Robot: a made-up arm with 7 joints. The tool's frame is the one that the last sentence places.
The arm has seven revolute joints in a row. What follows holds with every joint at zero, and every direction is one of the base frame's. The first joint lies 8.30 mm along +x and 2.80 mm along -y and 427.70 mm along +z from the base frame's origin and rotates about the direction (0.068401, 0.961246, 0.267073), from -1.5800 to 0.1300 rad. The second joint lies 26.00 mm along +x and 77.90 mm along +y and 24.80 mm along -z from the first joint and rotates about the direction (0.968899, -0.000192, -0.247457), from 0.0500 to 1.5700 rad. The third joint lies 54.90 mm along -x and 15.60 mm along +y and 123.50 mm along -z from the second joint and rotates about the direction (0.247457, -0.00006, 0.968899), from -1.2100 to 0.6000 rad. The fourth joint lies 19.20 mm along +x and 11.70 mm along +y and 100.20 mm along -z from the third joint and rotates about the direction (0.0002, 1, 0.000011), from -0.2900 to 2.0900 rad. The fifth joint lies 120.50 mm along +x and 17.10 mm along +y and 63.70 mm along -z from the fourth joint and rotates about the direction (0.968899, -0.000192, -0.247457), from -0.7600 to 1.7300 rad. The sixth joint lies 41.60 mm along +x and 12.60 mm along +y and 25.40 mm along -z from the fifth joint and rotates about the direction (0.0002, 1, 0.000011), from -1.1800 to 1.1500 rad. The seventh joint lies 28.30 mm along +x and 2.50 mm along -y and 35.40 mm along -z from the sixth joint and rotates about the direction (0.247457, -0.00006, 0.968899), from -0.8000 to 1.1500 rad. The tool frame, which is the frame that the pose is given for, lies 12.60 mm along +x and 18.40 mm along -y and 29.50 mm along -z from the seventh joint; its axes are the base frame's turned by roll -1.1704, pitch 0.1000 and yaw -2.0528 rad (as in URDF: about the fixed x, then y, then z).
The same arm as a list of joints. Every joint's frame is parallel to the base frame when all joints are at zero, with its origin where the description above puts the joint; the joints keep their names.
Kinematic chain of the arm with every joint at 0, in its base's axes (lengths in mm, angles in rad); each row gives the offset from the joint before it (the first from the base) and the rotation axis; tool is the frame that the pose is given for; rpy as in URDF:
joint 1: xyz 8.3 -2.8 427.7 axis 0.068403 0.961235 0.26711
joint 2: xyz 26 77.9 -24.8 axis 0.968889 -0.0002 -0.247497
joint 3: xyz -54.9 15.6 -123.5 axis 0.247497 -0.0001 0.968889
joint 4: xyz 19.2 11.7 -100.2 axis 0.0002 1 0
joint 5: xyz 120.5 17.1 -63.7 axis 0.968889 -0.0002 -0.247497
joint 6: xyz 41.6 12.6 -25.4 axis 0.0002 1 0
joint 7: xyz 28.3 -2.5 -35.4 axis 0.247497 -0.0001 0.968889
tool: xyz 12.6 -18.4 -29.5 rpy -1.1704 0.1 -2.0528
Joint limits (rad, base to tool): -1.58..0.13 0.05..1.57 -1.21..0.6 -0.29..2.09 -0.76..1.73 -1.18..1.15 -0.8..1.15

